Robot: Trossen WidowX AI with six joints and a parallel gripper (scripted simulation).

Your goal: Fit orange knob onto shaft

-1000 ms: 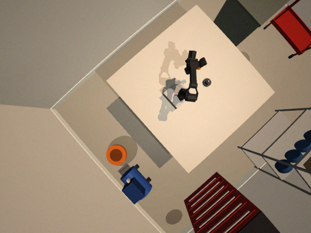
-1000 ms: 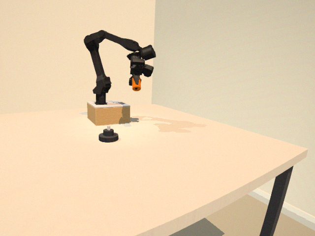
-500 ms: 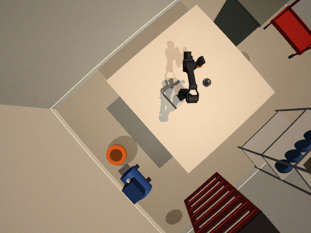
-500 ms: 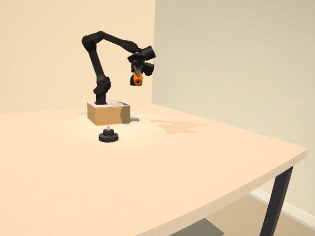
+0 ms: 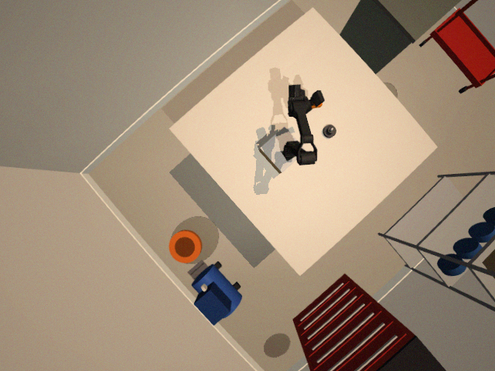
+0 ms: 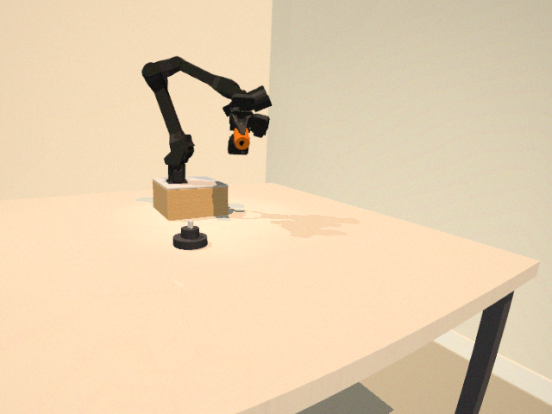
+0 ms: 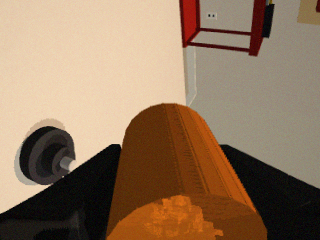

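Right now the orange knob is 3 cm behind my gripper tip, 1 cm to the left of it and 2 cm above it. Round my gripper tip: black round pedestal: 8 cm ahead, 15 cm to the right, 22 cm below.
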